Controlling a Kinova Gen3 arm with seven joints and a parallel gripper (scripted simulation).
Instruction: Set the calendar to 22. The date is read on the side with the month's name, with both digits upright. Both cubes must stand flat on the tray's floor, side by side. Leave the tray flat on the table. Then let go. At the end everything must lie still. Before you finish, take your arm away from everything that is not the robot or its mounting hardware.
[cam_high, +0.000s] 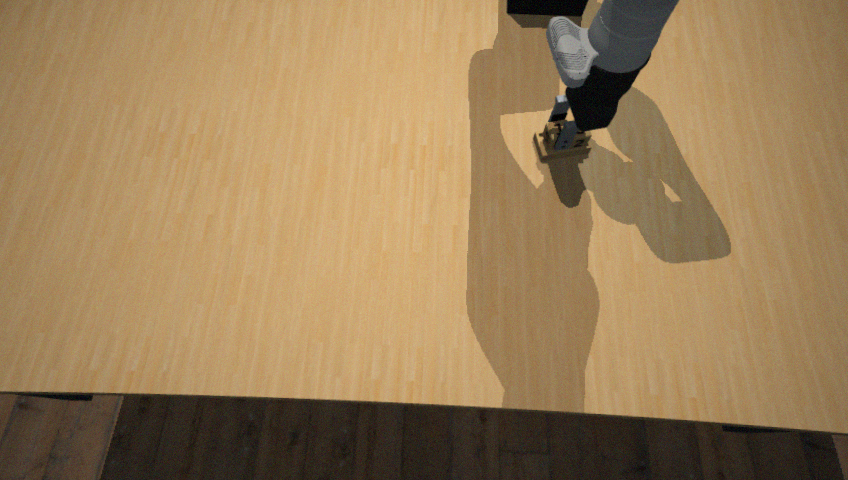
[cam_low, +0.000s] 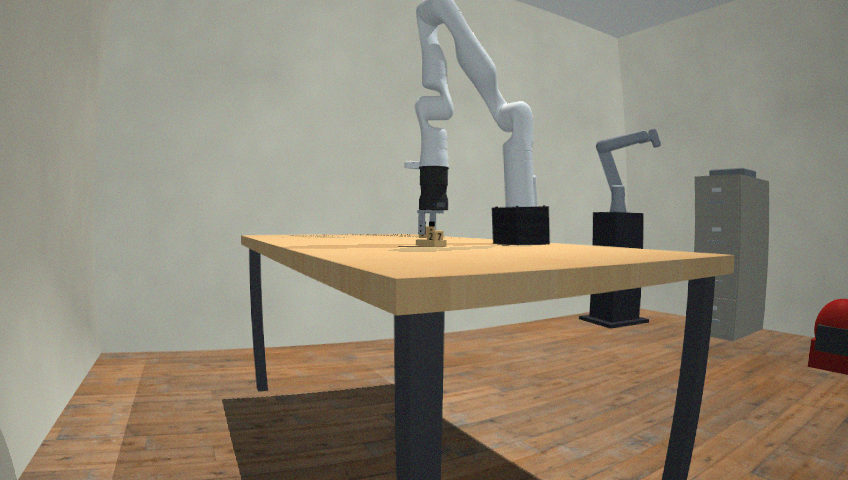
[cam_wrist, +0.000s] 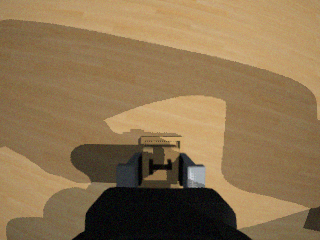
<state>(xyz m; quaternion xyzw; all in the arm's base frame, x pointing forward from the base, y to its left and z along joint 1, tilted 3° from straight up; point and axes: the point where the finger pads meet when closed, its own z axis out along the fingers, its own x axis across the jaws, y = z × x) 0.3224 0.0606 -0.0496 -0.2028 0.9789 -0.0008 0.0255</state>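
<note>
My hand is 10 mm past the wooden calendar tray, 10 mm to the right of it and 40 mm above it. The rest, counted from my hand: wooden number cube 10 mm behind, 30 mm to the left, 20 mm below.
</note>
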